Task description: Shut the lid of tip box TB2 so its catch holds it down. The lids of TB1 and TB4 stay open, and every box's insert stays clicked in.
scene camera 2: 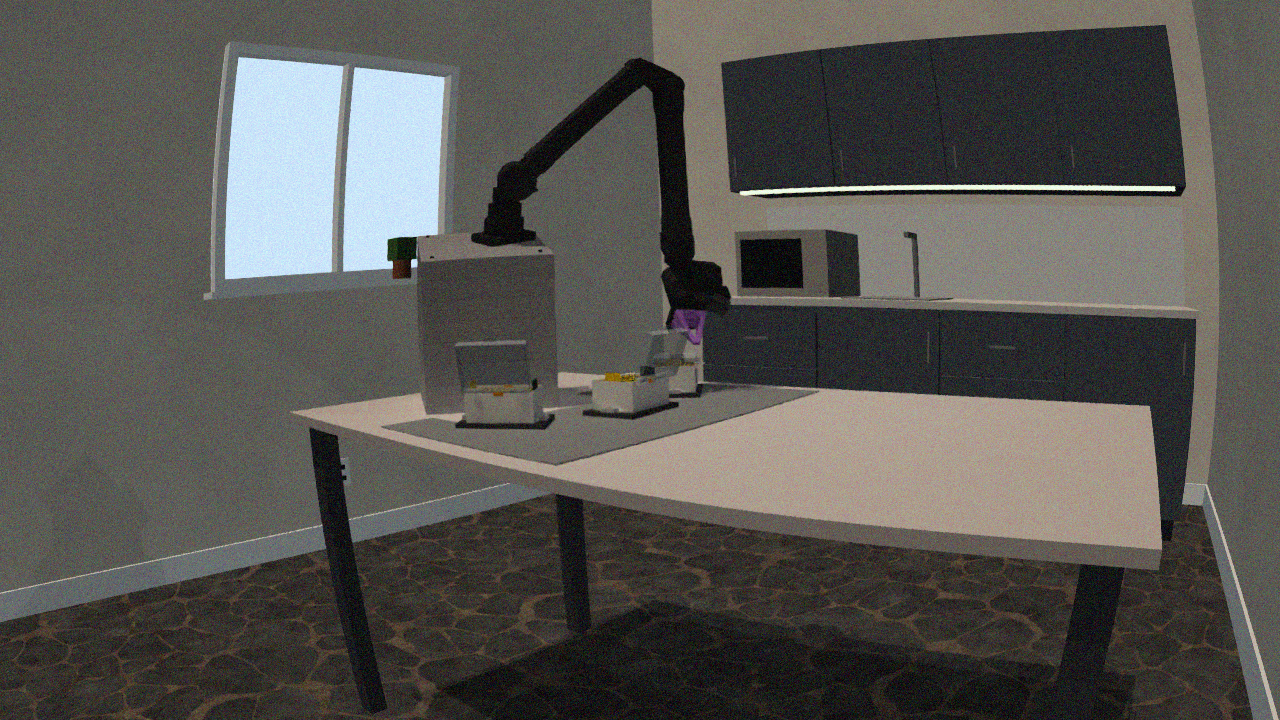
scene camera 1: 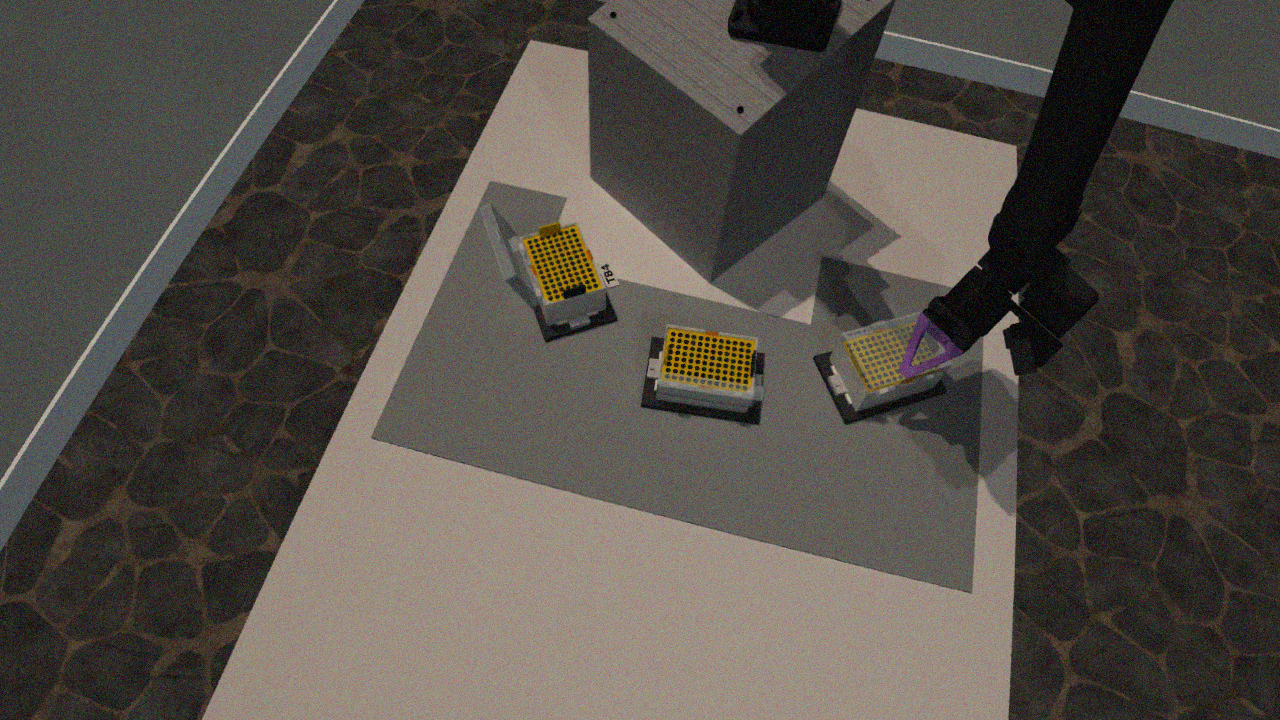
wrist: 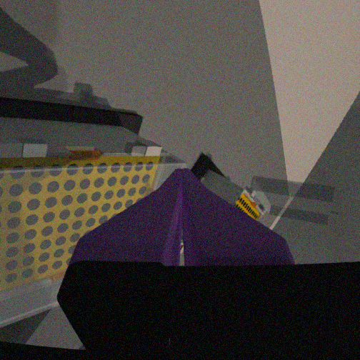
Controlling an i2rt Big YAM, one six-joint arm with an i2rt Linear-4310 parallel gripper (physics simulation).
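Places are measured from the arm's base along level axes (x ahead, y left, z up), in millimetres.
Where they show: gripper, fingertip midpoint: point(scene camera 2: 696, 344) point(scene camera 1: 902, 374); arm's base at its link origin: point(scene camera 2: 503, 240) point(scene camera 1: 784, 16).
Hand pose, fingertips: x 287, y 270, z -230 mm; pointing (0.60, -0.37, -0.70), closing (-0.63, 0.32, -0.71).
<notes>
Things, the pixels of their top centre, and the offset from my fingertips. Level surfaces: height alone.
- right-hand white box at its top centre: point(scene camera 1: 893, 340) point(scene camera 2: 669, 355) 62 mm back, 14 mm right, 24 mm down
- TB4 at its top centre: point(scene camera 1: 570, 257) point(scene camera 2: 504, 384) 42 mm back, 456 mm right, 36 mm down
- grey mat at its surface level: 102 mm down
Tip box TB2, the right-hand white box point(scene camera 1: 890, 392) point(scene camera 2: 684, 379), has its clear lid point(scene camera 1: 872, 358) point(wrist: 75, 200) folded over the yellow insert. Its label is not readable, and I cannot tell whether the lid lies fully flat or the catch holds it. My gripper point(scene camera 1: 905, 372) point(scene camera 2: 696, 341) point(wrist: 181, 179) is shut and empty, its purple fingertips at or just above the lid. TB1 point(scene camera 1: 707, 362) point(scene camera 2: 629, 393) stands in the middle with its clear lid point(scene camera 2: 664, 354) raised. TB4 point(scene camera 1: 572, 308) point(scene camera 2: 501, 406) stands at the left with its lid point(scene camera 1: 499, 243) point(scene camera 2: 492, 363) raised. Their yellow inserts sit inside.
The boxes stand on dark bases on a grey mat point(scene camera 1: 572, 447) point(scene camera 2: 572, 443). The tall grey pedestal point(scene camera 1: 657, 152) point(scene camera 2: 487, 313) carrying the arm stands behind them. The table's right edge runs close beside TB2 in scene camera 1.
</notes>
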